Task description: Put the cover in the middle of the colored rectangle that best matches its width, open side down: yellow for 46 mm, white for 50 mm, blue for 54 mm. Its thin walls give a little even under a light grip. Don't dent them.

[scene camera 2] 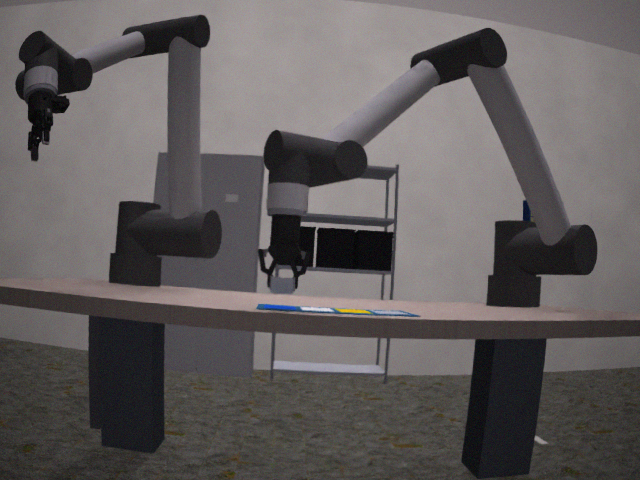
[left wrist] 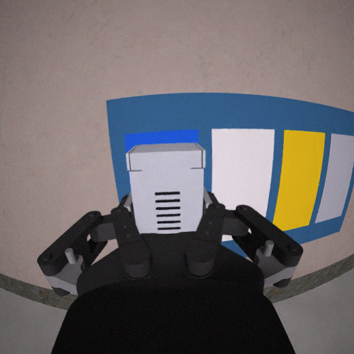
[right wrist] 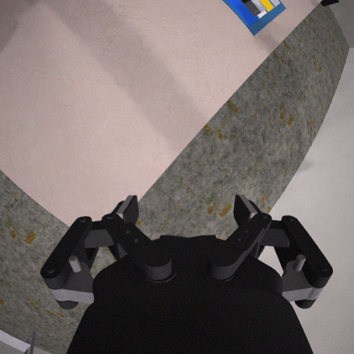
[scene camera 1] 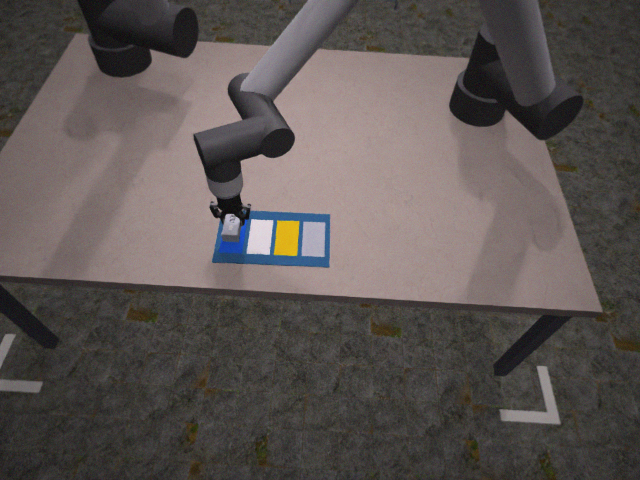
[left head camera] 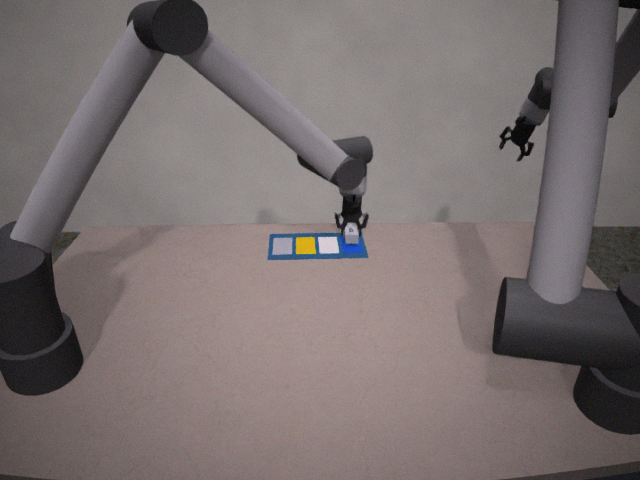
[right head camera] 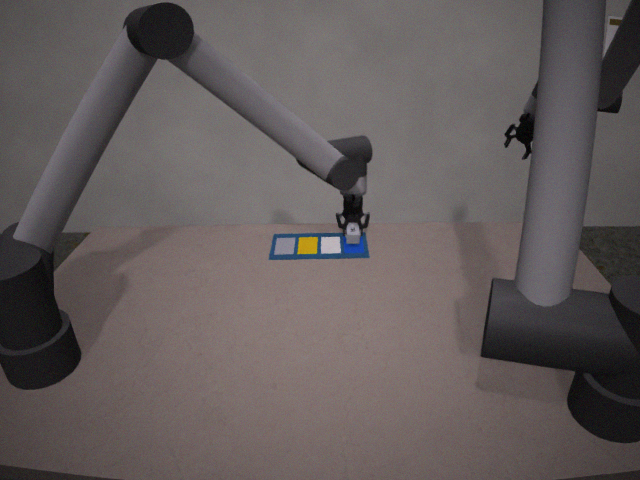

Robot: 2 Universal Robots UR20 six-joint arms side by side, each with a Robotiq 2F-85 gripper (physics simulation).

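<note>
The light grey cover (left head camera: pixel 351 237) (right head camera: pixel 353 237) (scene camera 1: pixel 230 230) (scene camera 2: pixel 282 285) (left wrist: pixel 167 180), with dark slots, is held between the fingers of my left gripper (scene camera 2: pixel 282 283) (left wrist: pixel 167 197). It hangs a little above the mat, over the blue rectangle (left head camera: pixel 353 249) (scene camera 1: pixel 230 248) (scene camera 2: pixel 280 307) (left wrist: pixel 162 137). Its open side is hidden. The white rectangle (left head camera: pixel 328 245) (scene camera 1: pixel 260 237) (left wrist: pixel 242 170) and the yellow rectangle (left head camera: pixel 305 245) (scene camera 1: pixel 286 238) (left wrist: pixel 302 175) lie beside the blue one. My right gripper (left head camera: pixel 511 150) (scene camera 2: pixel 40 149) (right wrist: pixel 186 205) is open and empty, high up and far from the cover.
The dark blue mat (scene camera 1: pixel 279 261) (left wrist: pixel 200 107) also bears a grey rectangle (left head camera: pixel 282 246) (scene camera 1: pixel 313 239) at its other end. The mat lies near the table edge in scene camera 1. A cabinet (scene camera 2: pixel 230 232) and a shelf rack (scene camera 2: pixel 395 206) stand behind the table in scene camera 2.
</note>
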